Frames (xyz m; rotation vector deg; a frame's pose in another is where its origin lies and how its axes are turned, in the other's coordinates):
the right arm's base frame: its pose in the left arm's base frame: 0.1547 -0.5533 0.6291 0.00 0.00 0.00
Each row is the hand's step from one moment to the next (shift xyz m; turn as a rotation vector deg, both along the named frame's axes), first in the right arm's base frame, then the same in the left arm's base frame.
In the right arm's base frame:
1: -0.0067 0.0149 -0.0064 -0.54 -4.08 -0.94
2: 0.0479 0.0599 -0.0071 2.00 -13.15 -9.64
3: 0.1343 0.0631 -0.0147 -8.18 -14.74 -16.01
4: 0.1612 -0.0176 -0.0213 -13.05 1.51 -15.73
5: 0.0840 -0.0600 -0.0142 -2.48 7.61 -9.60
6: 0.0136 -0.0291 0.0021 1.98 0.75 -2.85
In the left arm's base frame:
1: -0.0067 0.0149 -0.0064 -0.54 -4.08 -0.94
2: 0.0479 0.0599 -0.0071 2.00 -13.15 -9.64
3: 0.1343 0.0631 -0.0147 -8.18 -14.74 -16.01
4: 0.1612 -0.0176 -0.0213 -13.05 1.51 -15.73
5: 0.0840 -0.0600 -0.0142 -2.48 7.61 -9.60
6: 0.0136 -0.0291 0.0021 1.98 0.75 -2.85

